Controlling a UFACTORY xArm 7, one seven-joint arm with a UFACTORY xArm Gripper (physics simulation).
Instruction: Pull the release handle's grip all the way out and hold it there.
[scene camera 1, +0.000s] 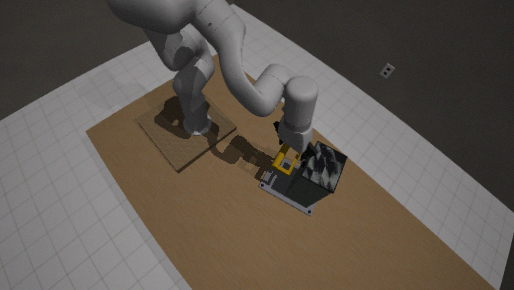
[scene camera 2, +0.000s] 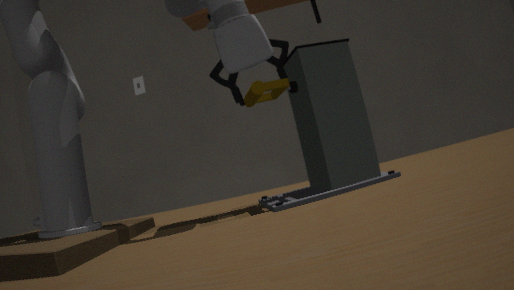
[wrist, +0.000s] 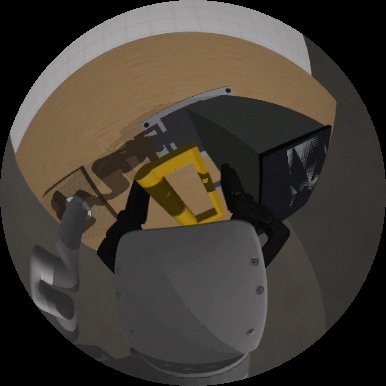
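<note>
The yellow release handle is a rectangular frame on the side of a tall grey-green box (scene camera 1: 310, 192) (scene camera 2: 337, 115) (wrist: 227, 125). Its thick round grip (scene camera 1: 279, 159) (scene camera 2: 252, 94) (wrist: 167, 197) is the bar farthest from the box. A small black mount (scene camera 2: 293, 87) shows between frame and box in scene camera 2. My gripper (scene camera 2: 263, 91) (wrist: 181, 179) is open and points down over the handle. One finger is beyond the grip's outer side, the other beside the frame's box side. The handle's far end is partly hidden behind the gripper body in the wrist view.
The box stands on a grey base plate (scene camera 1: 285, 199) (scene camera 2: 340, 191) (wrist: 187, 102) with dark corner bolts, on the wooden table (scene camera 1: 225, 225) (scene camera 2: 350, 240) (wrist: 165, 60). The arm's base stands on a wooden board (scene camera 1: 175, 160) (scene camera 2: 30, 257). The box is close beside my right finger in the wrist view.
</note>
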